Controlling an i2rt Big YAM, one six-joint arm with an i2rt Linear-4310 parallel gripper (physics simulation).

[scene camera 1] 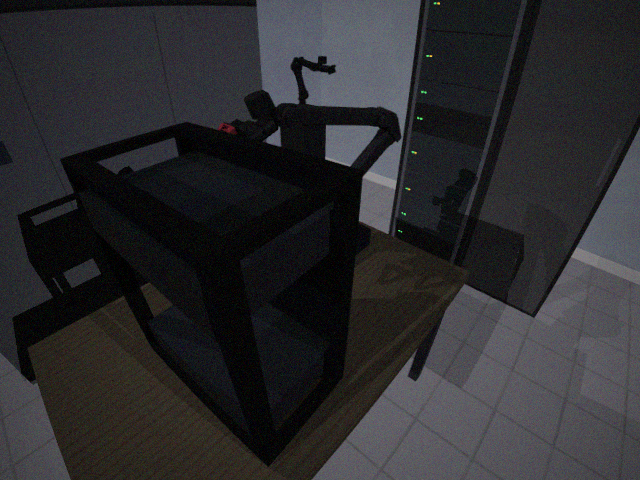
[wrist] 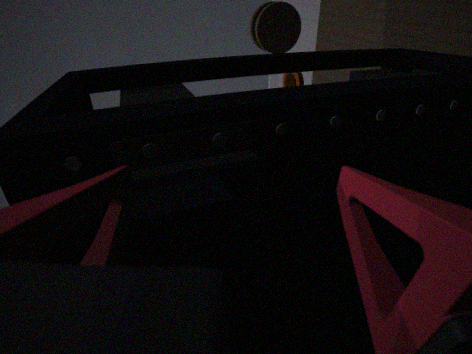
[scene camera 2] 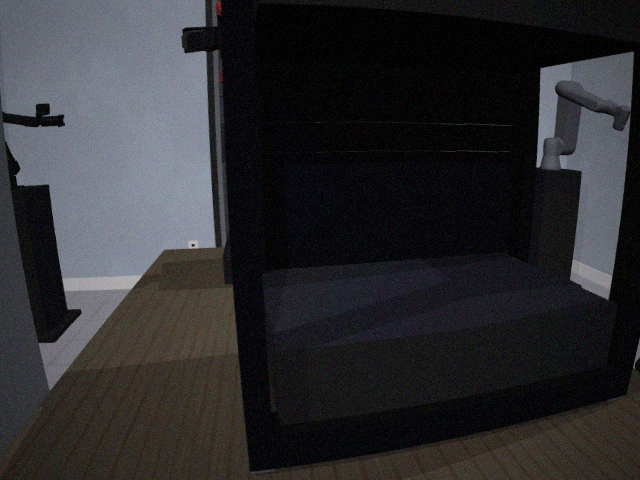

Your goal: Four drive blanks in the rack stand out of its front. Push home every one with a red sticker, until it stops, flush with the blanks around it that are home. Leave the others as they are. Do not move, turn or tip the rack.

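Observation:
The black rack (scene camera 1: pixel 343 289) (scene camera 2: pixel 242 310) (wrist: pixel 200 67) stands upright on the table. My gripper (scene camera 1: pixel 226 128) (scene camera 2: pixel 220 42) (wrist: pixel 235 177) is open with nothing between its red fingers. It is at the upper part of the rack's front. In the wrist view the fingertips stand left and right before the dark front, below a row of small round heads (wrist: pixel 218 139). A faint grey bar (wrist: pixel 195 165) shows between them. The front is too dark to tell the drive blanks apart, and no red sticker shows. Scene camera 1 sees the rack from behind; contact cannot be told.
The rack stands on a wooden table (scene camera 1: pixel 408 273) (scene camera 2: pixel 170 330). A tall cabinet with small lights (scene camera 1: pixel 457 113) stands behind the table. Another dark frame (scene camera 1: pixel 49 232) is at the left. Other arms stand in the background, one black (scene camera 1: pixel 301 80) and one grey (scene camera 2: pixel 567 124).

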